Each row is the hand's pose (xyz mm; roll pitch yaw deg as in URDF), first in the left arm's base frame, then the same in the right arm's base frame.
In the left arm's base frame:
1: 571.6 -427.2 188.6 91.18 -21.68 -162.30
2: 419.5 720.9 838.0 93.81 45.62 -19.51
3: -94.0 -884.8 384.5 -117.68 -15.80 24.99
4: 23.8 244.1 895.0 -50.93 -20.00 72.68
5: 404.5 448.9 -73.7 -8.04 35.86 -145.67
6: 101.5 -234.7 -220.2 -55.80 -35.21 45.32
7: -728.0 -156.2 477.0 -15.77 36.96 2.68
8: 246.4 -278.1 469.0 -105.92 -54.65 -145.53
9: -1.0 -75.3 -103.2 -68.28 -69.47 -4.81
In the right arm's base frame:
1: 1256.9 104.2 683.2 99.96 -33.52 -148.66
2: 815.7 1276.0 1125.2 73.48 49.07 -16.80
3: 790.6 -468.6 1064.3 -123.41 -2.82 43.66
4: 597.0 731.4 1331.9 -45.26 -6.96 89.09
5: 799.0 813.4 293.8 -4.19 22.11 -126.05
6: 713.1 57.0 326.6 -56.78 -21.08 63.52
7: -27.9 49.3 1121.0 -30.50 45.87 10.61
8: 930.0 213.0 979.7 -96.42 -68.09 -136.19
9: 577.5 202.4 427.0 -90.85 -59.04 33.39

